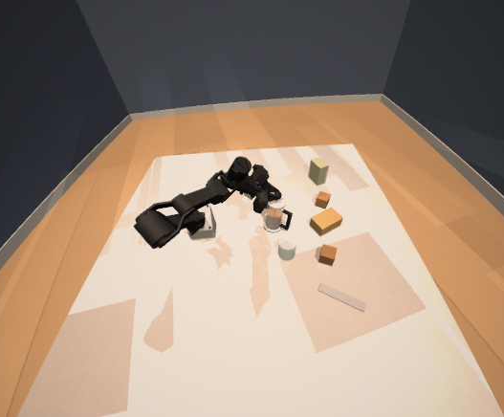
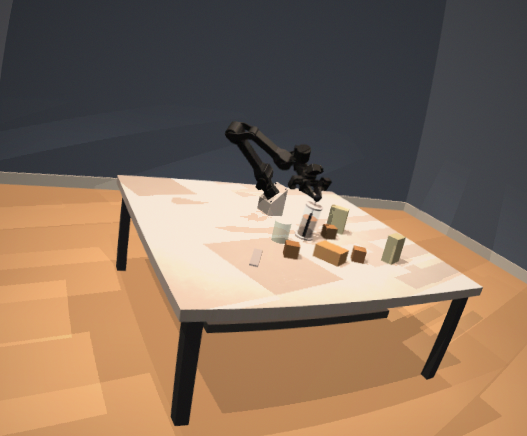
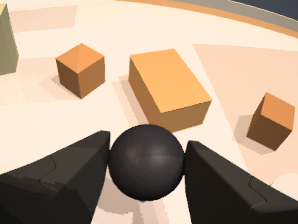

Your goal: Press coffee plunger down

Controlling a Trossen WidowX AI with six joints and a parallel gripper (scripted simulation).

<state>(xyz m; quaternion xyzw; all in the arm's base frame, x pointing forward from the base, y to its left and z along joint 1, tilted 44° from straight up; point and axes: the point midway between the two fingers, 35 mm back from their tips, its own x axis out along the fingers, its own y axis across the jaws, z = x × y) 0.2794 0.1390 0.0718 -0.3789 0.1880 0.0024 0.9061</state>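
Right now the glass coffee press is 90 mm below my gripper tip and 10 mm to the right of it.
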